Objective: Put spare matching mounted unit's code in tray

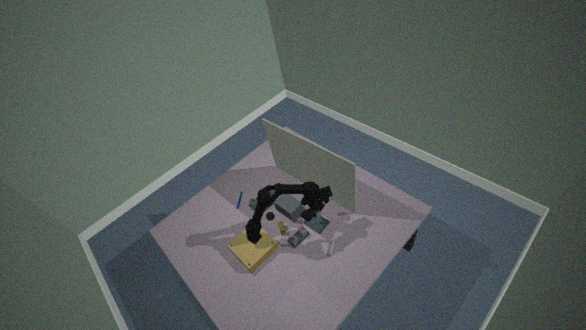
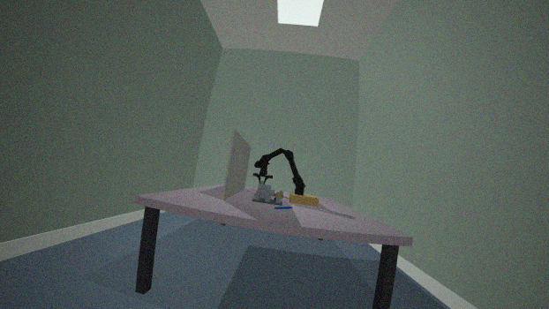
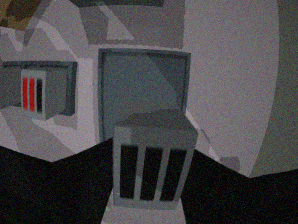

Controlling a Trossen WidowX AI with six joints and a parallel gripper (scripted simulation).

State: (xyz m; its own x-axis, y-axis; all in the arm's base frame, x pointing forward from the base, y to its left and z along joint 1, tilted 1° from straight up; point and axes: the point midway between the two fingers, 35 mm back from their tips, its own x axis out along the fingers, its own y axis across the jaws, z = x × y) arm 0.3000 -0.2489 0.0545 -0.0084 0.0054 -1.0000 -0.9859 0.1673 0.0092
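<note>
The tray is 10 mm behind my gripper tip and 80 mm below it. The rest, counted from my gripper tip: small brown block: 150 mm behind, 160 mm to the left, 60 mm below; tall pale panel: 210 mm ahead, 170 mm to the left, 140 mm above; grey mounted unit: 10 mm behind, 210 mm to the left, 30 mm below.
</note>
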